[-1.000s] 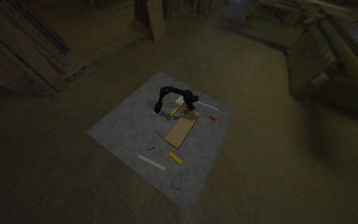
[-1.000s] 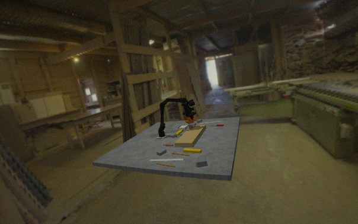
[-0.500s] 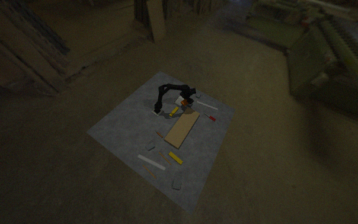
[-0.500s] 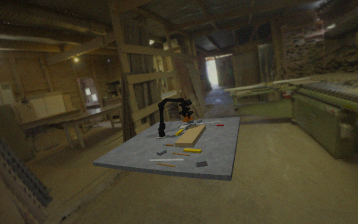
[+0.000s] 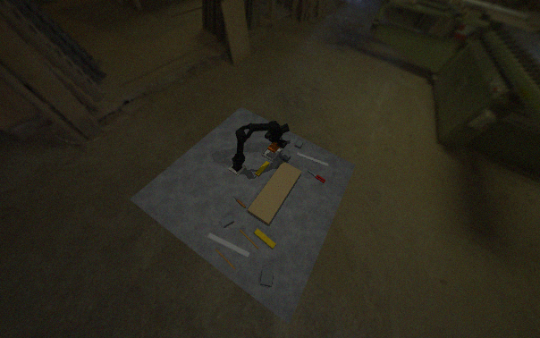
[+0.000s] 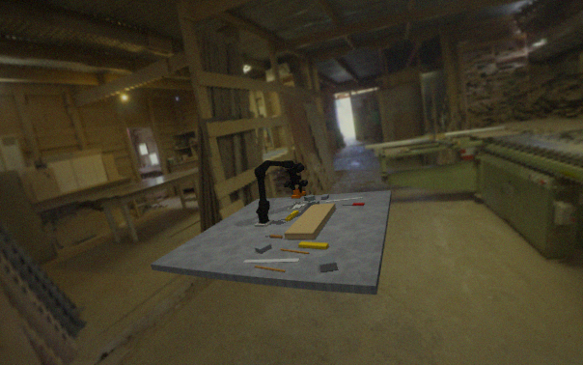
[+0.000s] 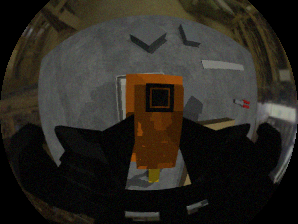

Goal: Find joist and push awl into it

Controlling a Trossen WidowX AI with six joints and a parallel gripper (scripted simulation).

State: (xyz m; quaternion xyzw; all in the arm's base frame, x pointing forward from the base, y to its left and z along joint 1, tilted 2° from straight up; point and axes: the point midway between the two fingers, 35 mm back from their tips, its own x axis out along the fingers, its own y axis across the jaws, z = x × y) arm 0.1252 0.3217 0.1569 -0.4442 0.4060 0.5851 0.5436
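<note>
The white tray is 11 cm below my gripper tip and 2 cm behind it. The rest, counted from my gripper tip: orange stud finder 2 cm above, 1 cm to the left.
</note>
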